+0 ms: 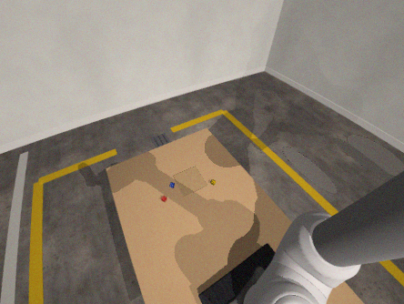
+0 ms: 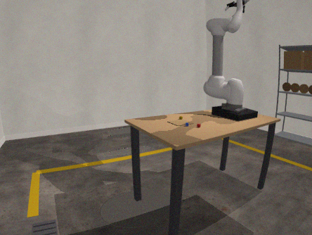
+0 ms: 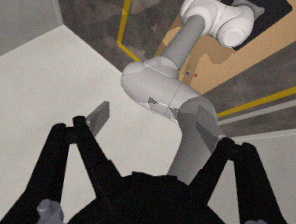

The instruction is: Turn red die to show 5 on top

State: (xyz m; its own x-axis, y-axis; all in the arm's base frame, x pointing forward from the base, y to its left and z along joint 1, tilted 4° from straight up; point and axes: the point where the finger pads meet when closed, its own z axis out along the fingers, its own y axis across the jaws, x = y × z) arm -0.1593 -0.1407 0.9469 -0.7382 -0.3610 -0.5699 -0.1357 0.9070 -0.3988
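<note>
The yellow die lies 600 mm ahead of my hand, 160 mm to the right of it and 1010 mm below it. Also, from my hand: red die 700 mm ahead, 90 mm to the left, 1010 mm below; then tan mat 700 mm ahead, 80 mm to the right, 1020 mm below; then blue die 740 mm ahead, 10 mm to the left, 1010 mm below.
</note>
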